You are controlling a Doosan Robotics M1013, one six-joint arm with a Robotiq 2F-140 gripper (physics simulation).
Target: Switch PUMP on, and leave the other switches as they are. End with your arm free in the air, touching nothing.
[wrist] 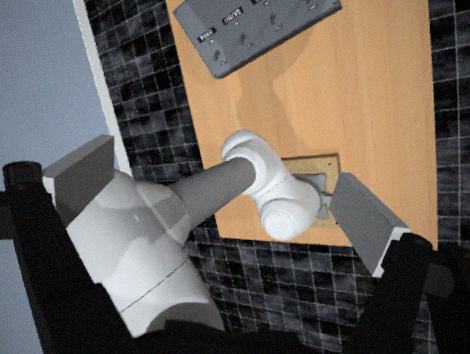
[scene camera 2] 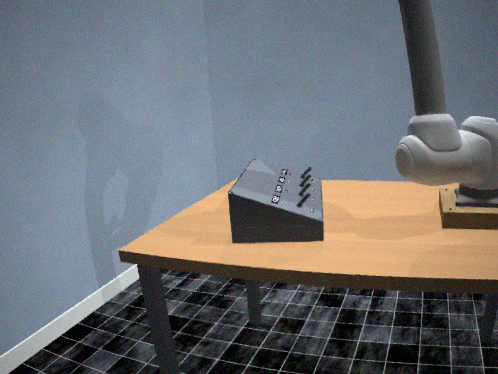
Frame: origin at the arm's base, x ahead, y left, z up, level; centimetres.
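Seen in the pictures: gripper, fingertip midpoint: [wrist: 227, 174]; arm's base, link origin: [wrist: 303, 195] [scene camera 2: 480, 199].
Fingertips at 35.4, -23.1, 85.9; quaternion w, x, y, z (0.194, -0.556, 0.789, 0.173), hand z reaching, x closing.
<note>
Offsets run from my fingertips to a thing's top centre, as dx, dy, dz. Level surfaces: height alone.
A dark grey box with a sloped top [scene camera 2: 275, 222] [wrist: 257, 35] stands on the wooden table. A row of several black switch levers {+19.1, +49.2, -78.7} [scene camera 2: 303, 200] sticks up from its slope; in the scene view they lean much alike. Beside them are small labels {+27.0, +51.7, -79.9} [scene camera 2: 276, 199] [wrist: 206, 35], too blurred for me to tell surely which one says PUMP. In the wrist view the top edge cuts off part of the box. My gripper [wrist: 227, 174] is wide open and empty, high above the table and well apart from the box. It does not show in the scene view.
The wooden table {dz -91.3} [scene camera 2: 380, 255] [wrist: 395, 110] carries my arm's base on a wooden block [scene camera 2: 465, 217] [wrist: 312, 164], to the right of the box in the scene view. My white and grey arm [scene camera 2: 430, 65] [wrist: 215, 190] rises from it. Blue walls [scene camera 2: 325, 75] stand behind and at the left.
</note>
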